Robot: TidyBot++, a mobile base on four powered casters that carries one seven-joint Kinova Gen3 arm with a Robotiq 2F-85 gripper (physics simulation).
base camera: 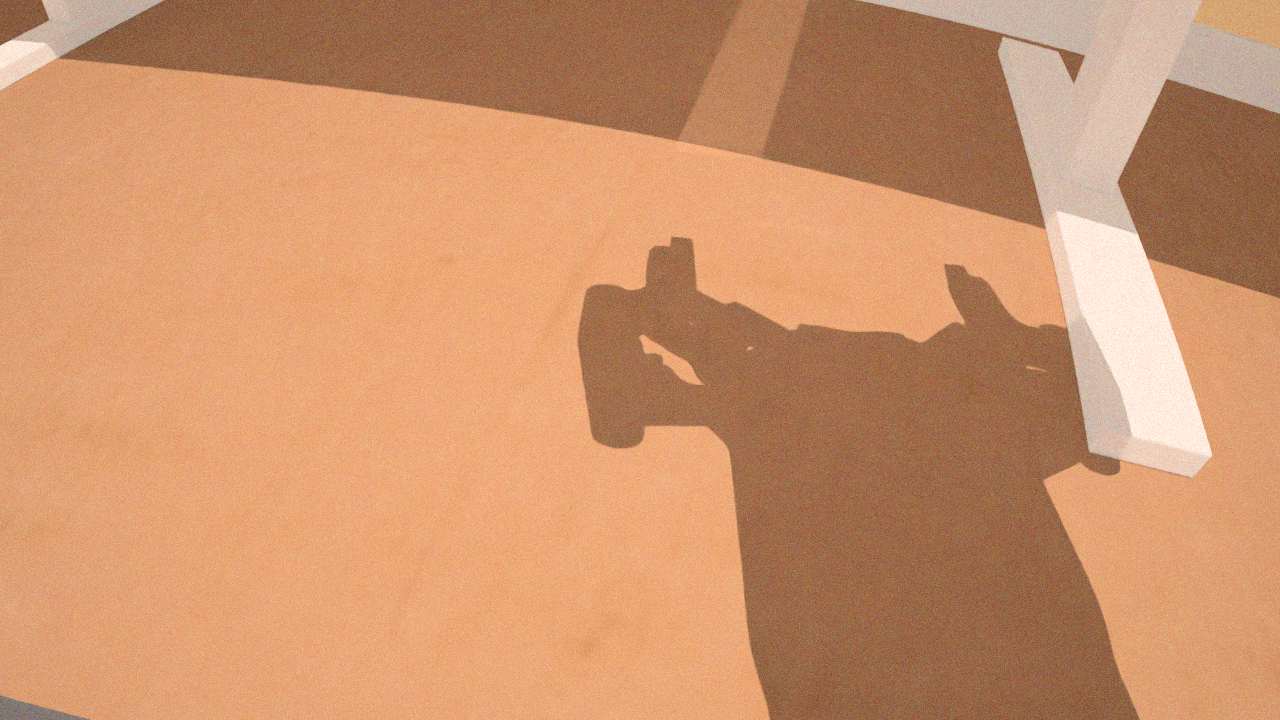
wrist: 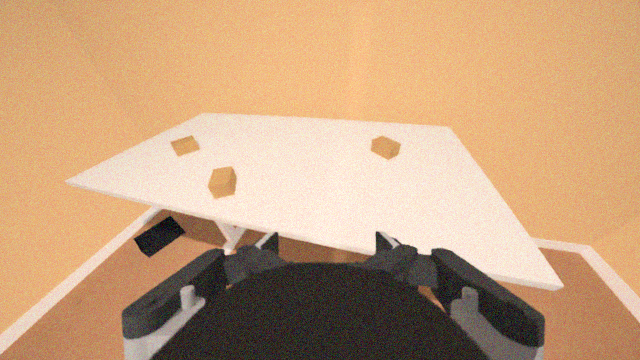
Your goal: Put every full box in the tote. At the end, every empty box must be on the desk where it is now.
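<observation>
Three tan boxes stand apart on the white desk [wrist: 320, 190] in the wrist view. One box [wrist: 185, 145] is at the back left, one box [wrist: 222, 182] is nearer at the left, and one box [wrist: 385, 147] is at the back right. Whether any is full or empty cannot be told. My gripper [wrist: 326, 242] is open with nothing between its fingers, in front of the desk's near edge and apart from the boxes. A black rectangular thing [wrist: 159, 236] is on the floor left of the desk; whether it is the tote I cannot tell.
In the base camera view a white desk foot [base camera: 1136, 349] lies at the right, with its leg [base camera: 1132, 89] rising from it. Part of another white foot [base camera: 35, 53] shows at the top left. The robot's shadow falls on the floor [base camera: 313, 358]. Orange walls stand behind the desk.
</observation>
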